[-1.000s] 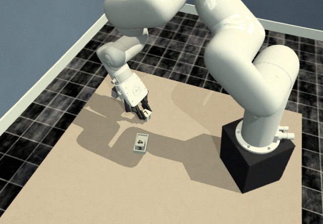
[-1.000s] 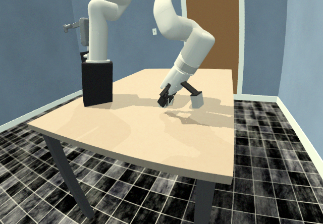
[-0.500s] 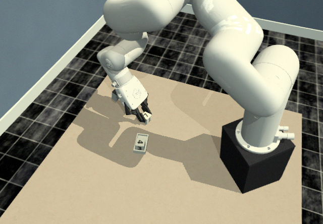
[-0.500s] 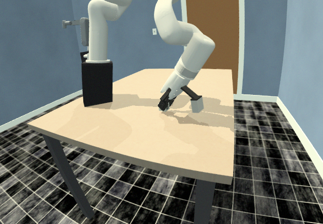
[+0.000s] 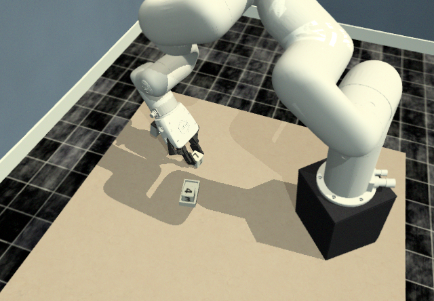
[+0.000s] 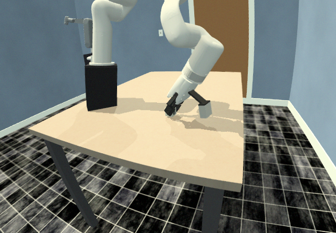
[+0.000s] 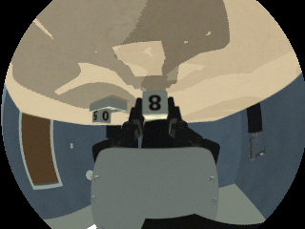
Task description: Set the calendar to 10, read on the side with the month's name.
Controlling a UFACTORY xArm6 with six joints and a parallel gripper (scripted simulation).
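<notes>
Right now my hand is 2 cm above the white cube and 1 cm past it. The rest, counted from my hand: tray 11 cm to the left, 3 cm below, 2 cm behind.
</notes>
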